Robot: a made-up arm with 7 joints. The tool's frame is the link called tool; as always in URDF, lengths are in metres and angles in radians.
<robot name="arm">
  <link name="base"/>
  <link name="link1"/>
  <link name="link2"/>
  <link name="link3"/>
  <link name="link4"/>
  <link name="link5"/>
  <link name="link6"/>
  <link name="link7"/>
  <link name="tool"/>
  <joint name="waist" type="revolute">
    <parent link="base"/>
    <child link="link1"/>
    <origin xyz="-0.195 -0.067 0.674" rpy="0 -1.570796 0"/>
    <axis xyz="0 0 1"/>
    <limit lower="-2.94" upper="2.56" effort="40" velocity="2.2"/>
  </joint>
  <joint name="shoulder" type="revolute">
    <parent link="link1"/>
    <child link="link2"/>
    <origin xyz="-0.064 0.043 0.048" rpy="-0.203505 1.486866 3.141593"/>
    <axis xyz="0 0 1"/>
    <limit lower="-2.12" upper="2.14" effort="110" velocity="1.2"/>
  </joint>
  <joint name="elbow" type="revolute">
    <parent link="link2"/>
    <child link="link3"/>
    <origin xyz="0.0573 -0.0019 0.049" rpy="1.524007 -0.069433 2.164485"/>
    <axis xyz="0 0 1"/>
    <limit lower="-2.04" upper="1.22" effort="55" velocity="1.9"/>
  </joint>
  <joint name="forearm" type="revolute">
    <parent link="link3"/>
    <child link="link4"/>
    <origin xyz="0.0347 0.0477 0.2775" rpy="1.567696 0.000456 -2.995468"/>
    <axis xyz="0 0 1"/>
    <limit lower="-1.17" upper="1.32" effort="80" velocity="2.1"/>
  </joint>
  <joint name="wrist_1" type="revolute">
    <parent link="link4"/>
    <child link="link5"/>
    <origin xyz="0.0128 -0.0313 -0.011" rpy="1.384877 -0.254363 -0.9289"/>
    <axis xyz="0 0 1"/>
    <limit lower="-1.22" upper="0.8" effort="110" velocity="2.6"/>
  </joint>
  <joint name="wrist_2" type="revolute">
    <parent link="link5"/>
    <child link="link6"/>
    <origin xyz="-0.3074 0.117 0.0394" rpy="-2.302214 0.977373 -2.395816"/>
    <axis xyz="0 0 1"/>
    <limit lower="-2.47" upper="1.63" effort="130" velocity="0.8"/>
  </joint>
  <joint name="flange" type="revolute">
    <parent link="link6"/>
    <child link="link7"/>
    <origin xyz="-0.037 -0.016 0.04" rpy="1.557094 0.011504 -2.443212"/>
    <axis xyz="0 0 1"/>
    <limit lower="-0.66" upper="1.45" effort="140" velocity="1.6"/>
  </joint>
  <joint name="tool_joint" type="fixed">
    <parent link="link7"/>
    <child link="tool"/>
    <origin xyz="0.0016 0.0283 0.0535" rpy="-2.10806 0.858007 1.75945"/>
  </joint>
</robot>
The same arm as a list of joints. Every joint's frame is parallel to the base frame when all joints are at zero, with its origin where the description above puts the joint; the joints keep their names.
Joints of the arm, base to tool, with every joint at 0 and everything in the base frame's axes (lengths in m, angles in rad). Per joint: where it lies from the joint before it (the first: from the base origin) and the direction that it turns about. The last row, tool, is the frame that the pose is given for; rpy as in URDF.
waist: axis -x origin -0.195 -0.067 0.674
shoulder: axis -0.082101 -0.202103 -0.975917 origin -0.048 0.043 -0.064
elbow: axis 0.832461 -0.554074 -0.0031 origin 0.053 -0.008 -0.053
forearm: axis -z origin 0.208 -0.188 -0.043
wrist_1: axis -0.910213 -0.373505 -0.178903 origin -0.019 0.028 0.011
wrist_2: axis +y origin 0.094 -0.315 -0.041
flange: axis -0.039201 0.013701 -0.999137 origin -0.039 0.04 -0.01
tool: origin -0.004 0.029 -0.053 rpy 1.0967 -0.8636 1.3455
Joint limits (rad, base to tool): -2.94..2.56 -2.12..2.14 -2.04..1.22 -1.17..1.32 -1.22..0.8 -2.47..1.63 -0.66..1.45

